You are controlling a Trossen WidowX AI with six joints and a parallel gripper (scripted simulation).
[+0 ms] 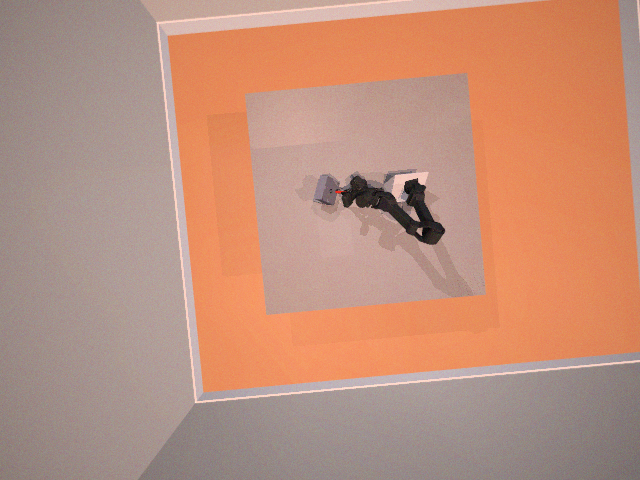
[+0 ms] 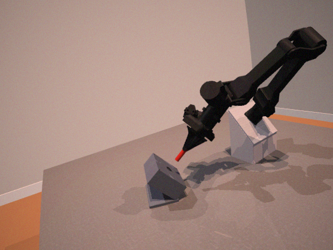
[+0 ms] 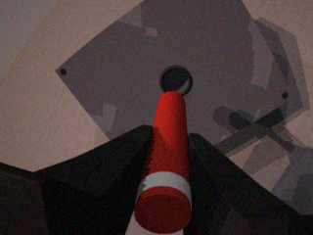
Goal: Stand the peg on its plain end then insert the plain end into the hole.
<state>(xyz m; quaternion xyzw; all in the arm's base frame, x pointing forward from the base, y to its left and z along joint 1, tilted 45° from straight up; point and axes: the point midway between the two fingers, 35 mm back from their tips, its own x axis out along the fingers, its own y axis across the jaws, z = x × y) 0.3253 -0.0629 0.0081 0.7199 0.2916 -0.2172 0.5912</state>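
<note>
My gripper tip is 70 mm short of the sloped grey panel, 70 mm above it and 40 mm to the left of it. Also, from my gripper tip: red peg: 10 mm to the left, 10 mm behind, 10 mm above; then base plate: 130 mm below, 90 mm ahead, 50 mm to the right.
</note>
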